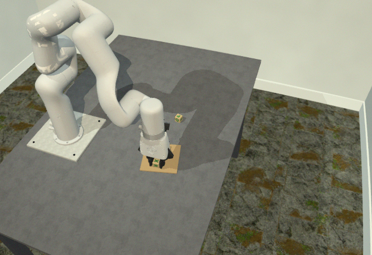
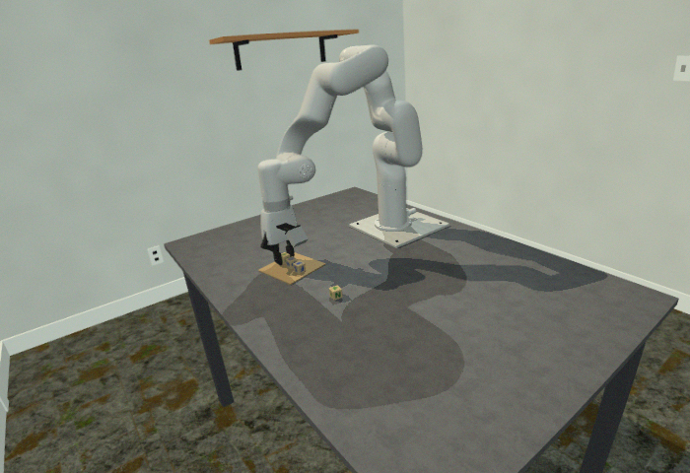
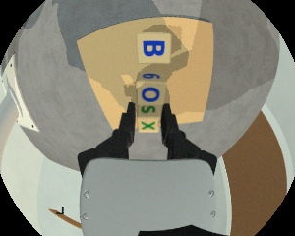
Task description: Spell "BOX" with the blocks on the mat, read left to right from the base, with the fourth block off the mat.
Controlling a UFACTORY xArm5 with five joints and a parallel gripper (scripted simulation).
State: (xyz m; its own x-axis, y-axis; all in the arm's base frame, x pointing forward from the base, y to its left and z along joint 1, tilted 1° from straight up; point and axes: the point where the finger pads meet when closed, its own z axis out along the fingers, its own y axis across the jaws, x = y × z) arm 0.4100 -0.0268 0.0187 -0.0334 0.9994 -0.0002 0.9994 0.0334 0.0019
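Now: the X block 1 cm below my hand. The rest, counted from my hand: B block (8 cm to the left, 1 cm below); then tan mat (4 cm to the left, 2 cm below); then O block (4 cm to the left, 1 cm below).
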